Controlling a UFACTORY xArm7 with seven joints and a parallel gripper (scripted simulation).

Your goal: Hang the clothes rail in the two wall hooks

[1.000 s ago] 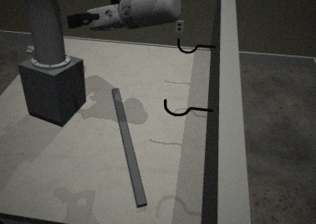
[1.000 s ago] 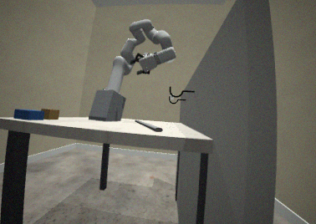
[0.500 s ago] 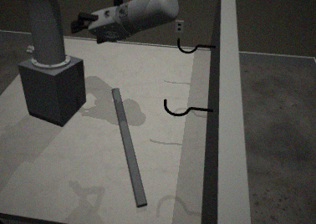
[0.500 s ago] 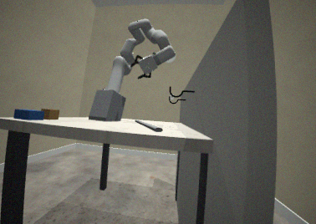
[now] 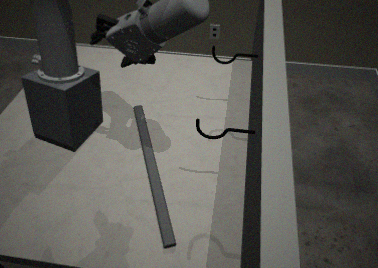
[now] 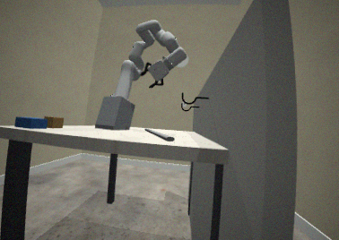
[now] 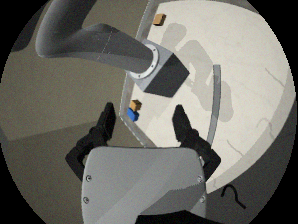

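Now: hand 31 cm above the clothes rail, 10 cm short of it and 7 cm to the left of it. The rest, counted from my hand: wall panel (53 cm below, 38 cm ahead, 10 cm to the left); brown block (33 cm behind, 30 cm below, 28 cm to the right); blue block (37 cm to the right, 33 cm behind, 30 cm below).
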